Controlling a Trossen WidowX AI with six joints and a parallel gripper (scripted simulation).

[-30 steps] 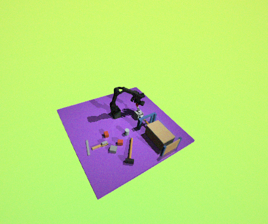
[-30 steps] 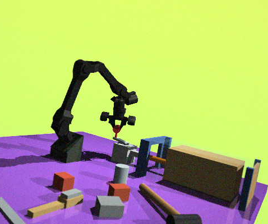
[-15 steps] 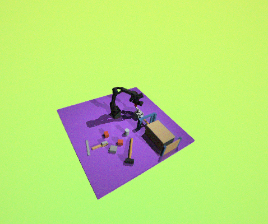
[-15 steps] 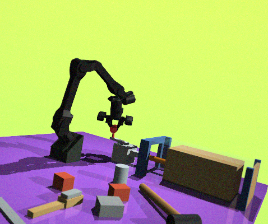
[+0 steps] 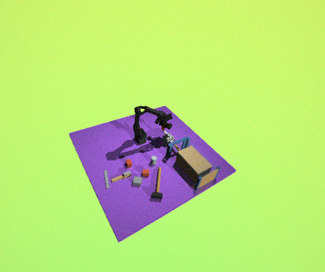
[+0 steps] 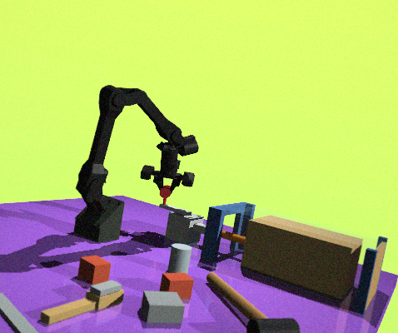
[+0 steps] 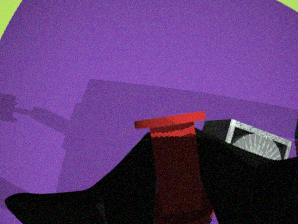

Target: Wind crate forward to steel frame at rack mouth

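Now: the winch handle 40 mm ahead of my gripper tip, 10 mm to the right of it and 30 mm below it. Round my gripper tip: red knob: 10 mm ahead, 10 mm to the right; grey winch: 90 mm ahead, 20 mm to the right, 100 mm below; grey block: 410 mm ahead, 550 mm to the right, 120 mm below.
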